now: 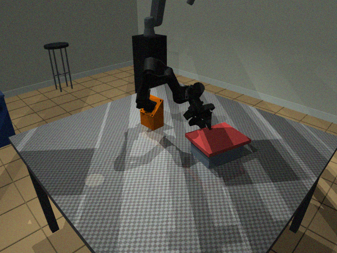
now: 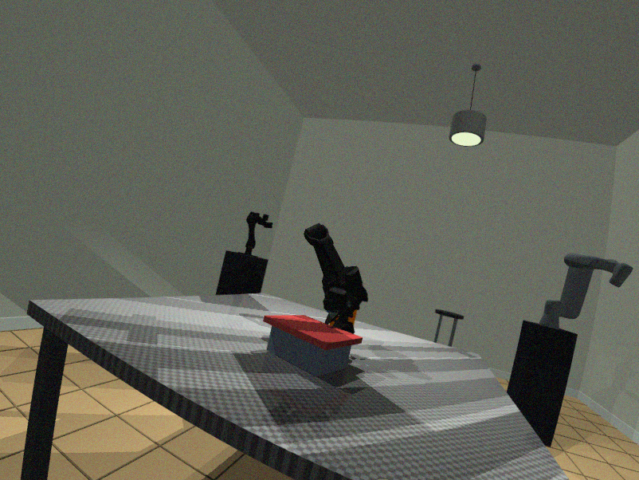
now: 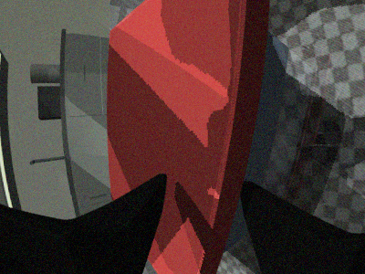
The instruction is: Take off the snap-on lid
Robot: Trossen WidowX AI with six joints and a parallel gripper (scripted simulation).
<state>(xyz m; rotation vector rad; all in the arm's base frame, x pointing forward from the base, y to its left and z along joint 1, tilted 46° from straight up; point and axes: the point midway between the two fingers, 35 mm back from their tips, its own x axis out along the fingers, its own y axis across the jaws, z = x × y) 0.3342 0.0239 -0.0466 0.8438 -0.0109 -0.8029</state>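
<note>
Now: the red lid 7 cm ahead of my gripper tip and 2 cm to the right of it. From my gripper tip the other things lie so: blue-grey storage box (7 cm ahead, 2 cm to the right, 4 cm below).
</note>
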